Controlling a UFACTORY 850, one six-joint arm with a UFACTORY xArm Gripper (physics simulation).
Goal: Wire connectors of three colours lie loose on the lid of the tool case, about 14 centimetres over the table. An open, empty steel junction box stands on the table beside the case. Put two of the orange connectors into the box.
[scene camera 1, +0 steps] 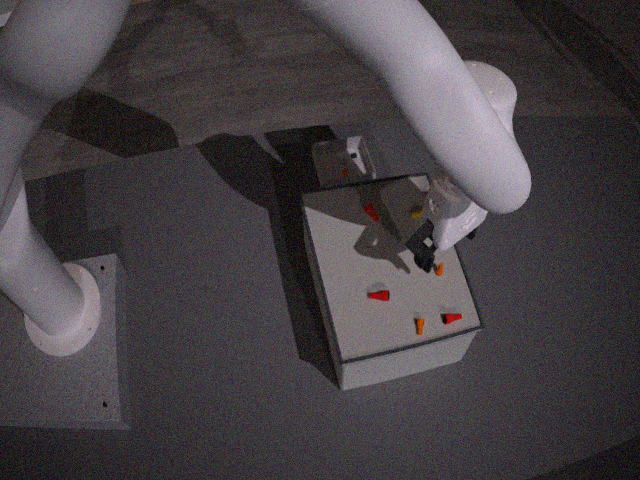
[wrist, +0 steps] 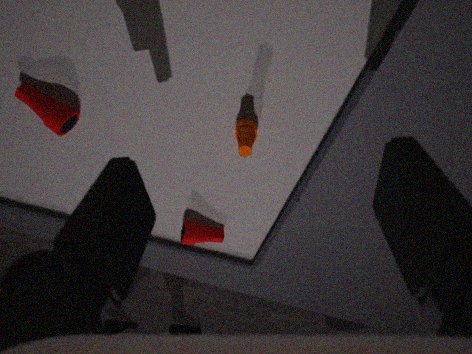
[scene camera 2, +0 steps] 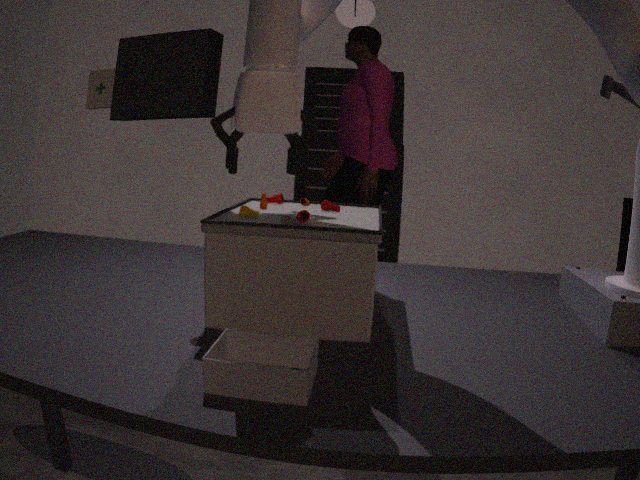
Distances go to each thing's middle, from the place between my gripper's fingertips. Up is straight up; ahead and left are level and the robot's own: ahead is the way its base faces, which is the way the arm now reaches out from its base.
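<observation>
Tool case point(scene camera 1: 350, 255): 6 cm behind my hand, 4 cm left of it, 12 cm below it.
</observation>
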